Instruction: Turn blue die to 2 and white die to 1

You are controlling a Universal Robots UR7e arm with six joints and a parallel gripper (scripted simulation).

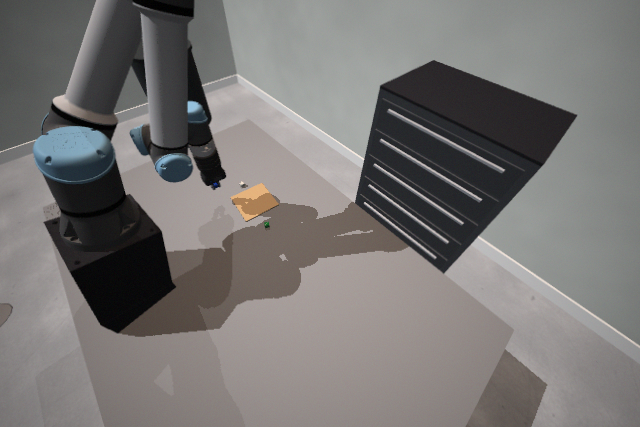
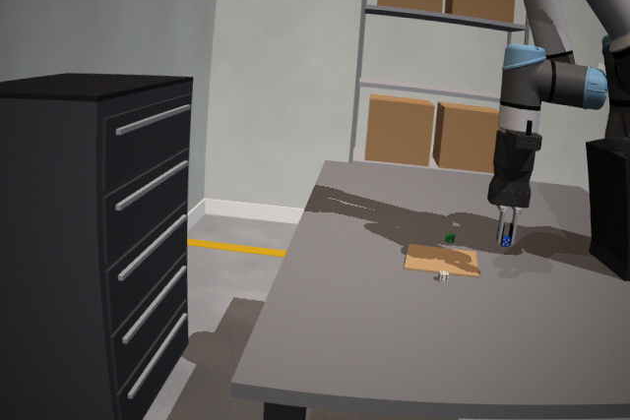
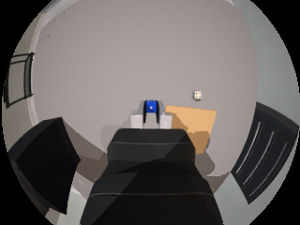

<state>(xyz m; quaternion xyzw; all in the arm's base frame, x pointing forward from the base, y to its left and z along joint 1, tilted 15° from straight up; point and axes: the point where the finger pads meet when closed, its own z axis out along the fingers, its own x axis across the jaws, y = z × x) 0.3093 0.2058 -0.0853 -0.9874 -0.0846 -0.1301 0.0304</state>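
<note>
My gripper is now 10 cm short of the white die, 3 cm to the right of it and 9 cm above it. The rest, counted from my hand: orange mat (11 cm ahead, 7 cm to the right, 9 cm below); then green die (11 cm ahead, 20 cm to the right, 9 cm below); then blue die (1 cm below).
</note>
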